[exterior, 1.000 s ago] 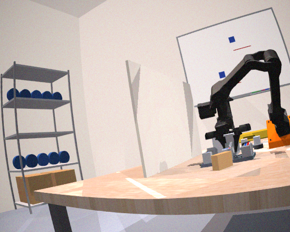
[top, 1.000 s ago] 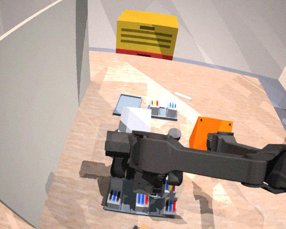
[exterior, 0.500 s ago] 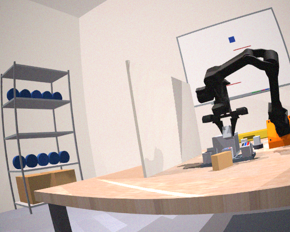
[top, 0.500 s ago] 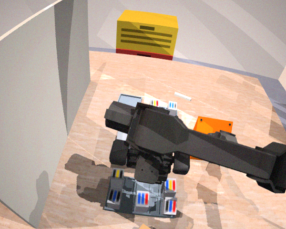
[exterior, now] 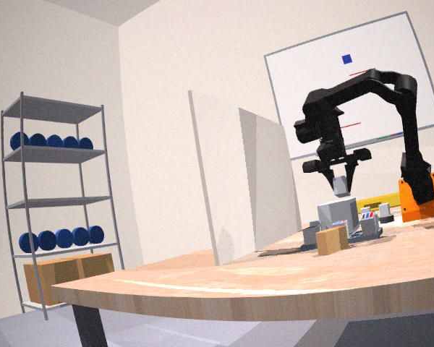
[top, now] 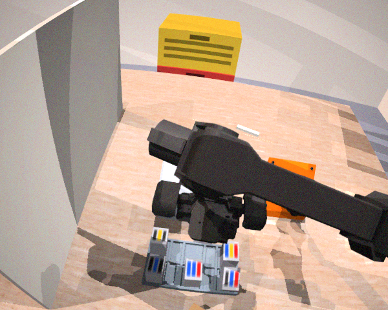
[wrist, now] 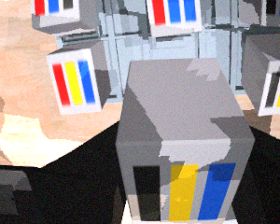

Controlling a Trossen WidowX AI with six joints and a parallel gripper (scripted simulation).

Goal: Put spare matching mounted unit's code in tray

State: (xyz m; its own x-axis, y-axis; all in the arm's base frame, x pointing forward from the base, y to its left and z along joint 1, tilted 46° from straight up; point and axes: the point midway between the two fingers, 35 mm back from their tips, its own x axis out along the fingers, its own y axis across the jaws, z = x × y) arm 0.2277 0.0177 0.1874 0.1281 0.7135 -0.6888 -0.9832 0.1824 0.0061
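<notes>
My gripper tip is 7 cm short of the grey tray, 37 cm to the left of it and 12 cm above it. Round my gripper tip: grey mounted unit: 4 cm ahead, 17 cm to the right, 7 cm below; grey spare block: 3 cm above; red-yellow-blue spare: 7 cm behind, 1 cm to the left, 8 cm below.
</notes>
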